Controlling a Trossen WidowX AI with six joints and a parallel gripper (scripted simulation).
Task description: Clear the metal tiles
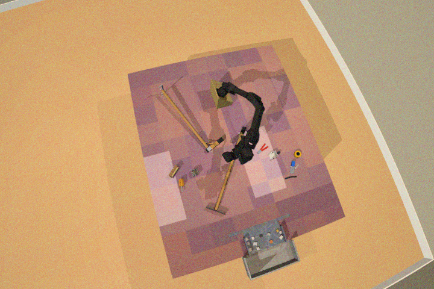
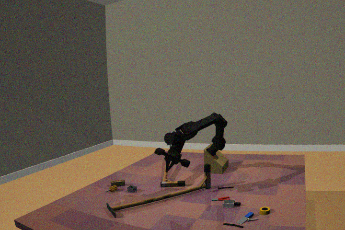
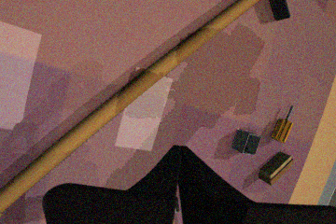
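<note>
My gripper tip is now 9 cm above the long scraper and 4 cm short of it. From my gripper tip the other things lie so: grey box (24 cm to the right, 14 cm below); orange screwdriver (35 cm to the right, 13 cm below, 6 cm ahead); wooden block (38 cm to the right, 13 cm below, 3 cm behind).
</note>
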